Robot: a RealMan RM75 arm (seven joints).
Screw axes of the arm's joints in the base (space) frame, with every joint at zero. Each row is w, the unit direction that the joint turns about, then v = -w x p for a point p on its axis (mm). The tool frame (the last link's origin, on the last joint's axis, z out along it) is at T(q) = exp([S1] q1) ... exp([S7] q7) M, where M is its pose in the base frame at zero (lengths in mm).
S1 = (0, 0, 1, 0, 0, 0)
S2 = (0, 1, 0, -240.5, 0, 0)
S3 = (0, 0, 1, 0, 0, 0)
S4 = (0, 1, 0, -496.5, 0, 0)
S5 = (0, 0, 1, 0, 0, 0)
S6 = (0, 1, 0, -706.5, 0, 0)
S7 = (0, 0, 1, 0, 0, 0)
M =
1 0 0 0
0 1 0 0
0 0 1 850.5
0 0 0 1
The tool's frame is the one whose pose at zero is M.
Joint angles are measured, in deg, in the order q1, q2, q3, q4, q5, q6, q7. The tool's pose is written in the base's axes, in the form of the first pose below.
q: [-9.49 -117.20 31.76 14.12 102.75 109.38 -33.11]
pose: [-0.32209 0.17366 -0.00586], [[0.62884 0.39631 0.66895], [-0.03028 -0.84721 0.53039], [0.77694 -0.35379 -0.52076]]
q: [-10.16 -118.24 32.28 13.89 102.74 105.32 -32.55]
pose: [-0.32268 0.18044 -0.01823], [[0.65618 0.41036 0.63327], [-0.00587 -0.83641 0.54808], [0.75458 -0.36336 -0.54642]]
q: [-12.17 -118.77 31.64 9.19 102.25 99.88 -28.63]
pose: [-0.32107 0.18992 -0.03690], [[0.67735 0.43304 0.59471], [0.00515 -0.81117 0.58479], [0.73564 -0.39304 -0.55168]]
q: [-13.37 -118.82 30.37 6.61 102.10 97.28 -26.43]
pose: [-0.32032 0.19601 -0.04405], [[0.68767 0.44455 0.57400], [0.00471 -0.79333 0.60878], [0.72600 -0.41594 -0.54764]]
